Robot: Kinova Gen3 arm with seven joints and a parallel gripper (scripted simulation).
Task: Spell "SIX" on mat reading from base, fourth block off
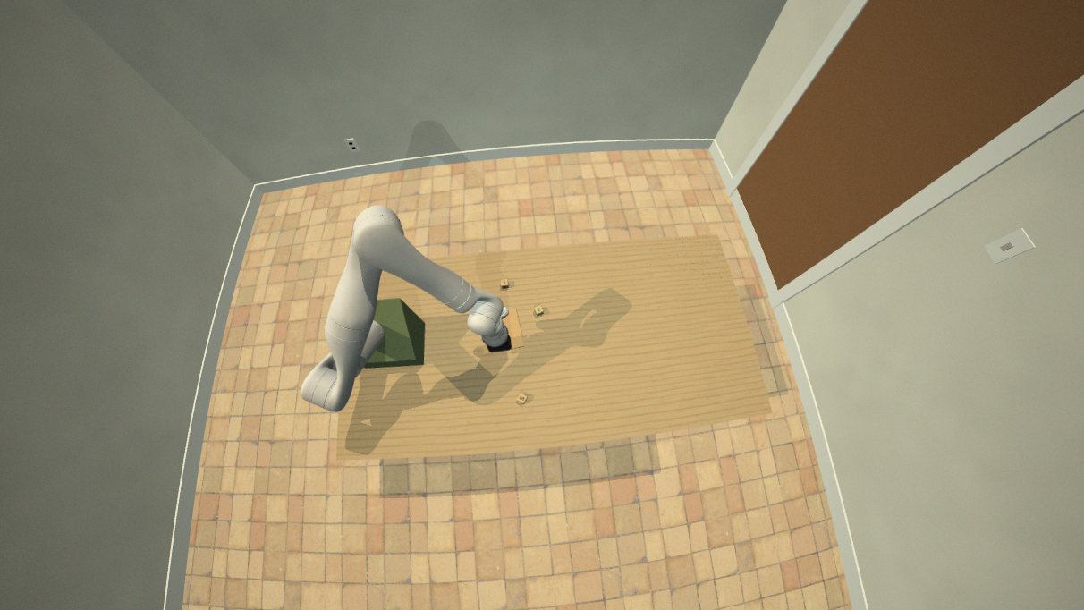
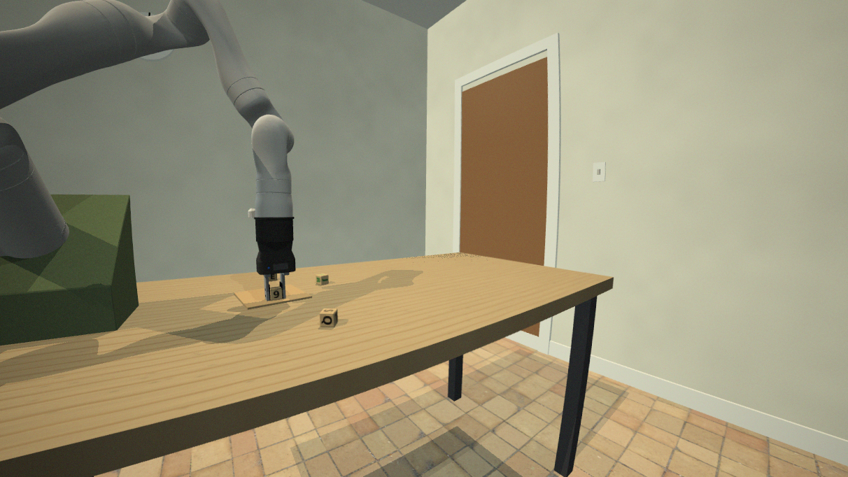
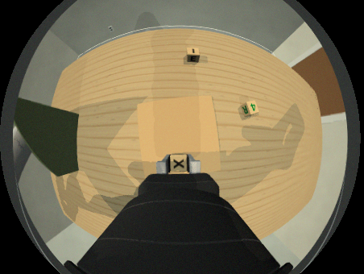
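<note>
The tan mat is 4 cm to the left of my hand and 2 cm below it. Also, from my hand: tan block 20 cm to the right, 3 cm ahead, 1 cm below.
</note>
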